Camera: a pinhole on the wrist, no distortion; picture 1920 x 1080 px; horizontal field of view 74.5 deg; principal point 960.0 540.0 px. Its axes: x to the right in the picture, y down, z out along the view. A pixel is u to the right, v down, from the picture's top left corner.
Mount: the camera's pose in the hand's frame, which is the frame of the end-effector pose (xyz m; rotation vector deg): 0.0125 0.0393 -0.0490 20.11 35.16 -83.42
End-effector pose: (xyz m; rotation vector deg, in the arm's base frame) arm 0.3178 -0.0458 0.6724 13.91 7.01 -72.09
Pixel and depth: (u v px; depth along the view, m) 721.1 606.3 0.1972
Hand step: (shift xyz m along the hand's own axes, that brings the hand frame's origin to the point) 0.0570 -0.0425 0.1291
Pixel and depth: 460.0 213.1 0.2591
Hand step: -0.0086 -0.0329 0.2276
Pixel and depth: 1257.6 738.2 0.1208
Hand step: 0.0523 -0.0512 0.0284
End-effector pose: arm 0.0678 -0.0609 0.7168 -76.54 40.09 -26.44
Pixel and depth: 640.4 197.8 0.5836
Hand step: -0.0418 -0.1919 0.5264
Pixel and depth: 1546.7 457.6 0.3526
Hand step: 0.0516 -0.2986 0.1408
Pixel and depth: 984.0 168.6 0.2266
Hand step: -0.0136 -0.1011 0.1392
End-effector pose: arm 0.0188 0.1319 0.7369 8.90 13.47 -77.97
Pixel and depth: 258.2 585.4 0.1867
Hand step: 0.0515 0.0172 0.1600
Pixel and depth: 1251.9 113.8 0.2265
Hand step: -0.0232 -0.1411 0.1125
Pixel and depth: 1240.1 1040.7 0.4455
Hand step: 0.2643 -0.2785 0.2250
